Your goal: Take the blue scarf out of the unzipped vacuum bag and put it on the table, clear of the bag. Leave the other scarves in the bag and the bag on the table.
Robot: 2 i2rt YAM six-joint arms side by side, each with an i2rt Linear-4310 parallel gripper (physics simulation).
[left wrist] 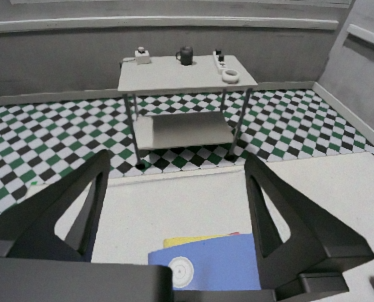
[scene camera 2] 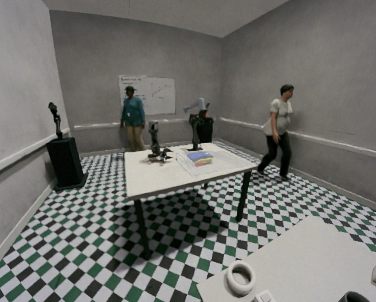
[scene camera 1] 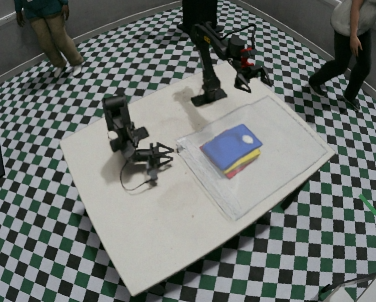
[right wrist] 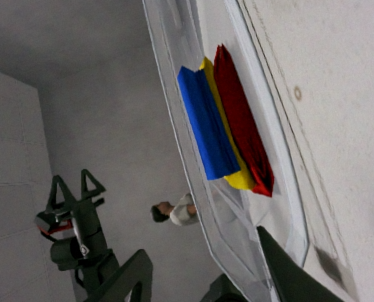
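Note:
The blue scarf point(scene camera 1: 225, 150) point(scene camera 2: 200, 156) point(left wrist: 220, 260) point(right wrist: 207, 125) lies folded on top of the yellow scarf point(scene camera 1: 245, 161) point(right wrist: 240, 181) and the red scarf point(scene camera 1: 234, 173) point(right wrist: 242, 120), inside the clear bag point(scene camera 1: 295, 130) point(scene camera 2: 225, 162). The bag lies flat; its mouth stands open in the right wrist view, facing my right gripper. My right gripper point(scene camera 1: 172, 153) point(right wrist: 200, 246) is partly open and empty, low beside one corner of the mouth, fingers outside. Whether a finger touches the film is unclear. My left gripper point(scene camera 1: 256, 86) point(left wrist: 177, 156) is wide open and empty, high beyond the stack.
The bag's white round valve point(scene camera 1: 248, 139) point(left wrist: 181, 271) sits over the blue scarf. The bag reaches close to the far edge of the table point(scene camera 1: 125, 250) point(scene camera 2: 155, 182). A side table point(left wrist: 175, 75) with a mug point(left wrist: 185, 55) stands apart. Two people stand beyond the table.

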